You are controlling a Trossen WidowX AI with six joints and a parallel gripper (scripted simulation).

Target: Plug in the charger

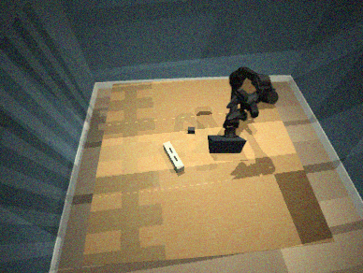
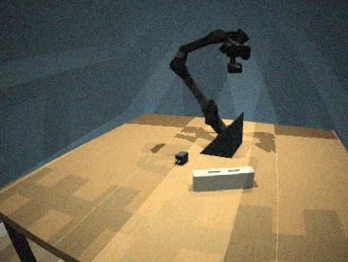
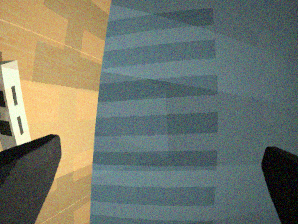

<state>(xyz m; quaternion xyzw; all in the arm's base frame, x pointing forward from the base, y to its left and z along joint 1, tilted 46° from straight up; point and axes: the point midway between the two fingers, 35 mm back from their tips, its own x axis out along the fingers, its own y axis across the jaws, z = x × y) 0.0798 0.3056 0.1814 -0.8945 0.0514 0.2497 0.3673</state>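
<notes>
The black two-prong charger lies 390 mm below my gripper tip, 190 mm to the right of it and 160 mm ahead of it.
</notes>
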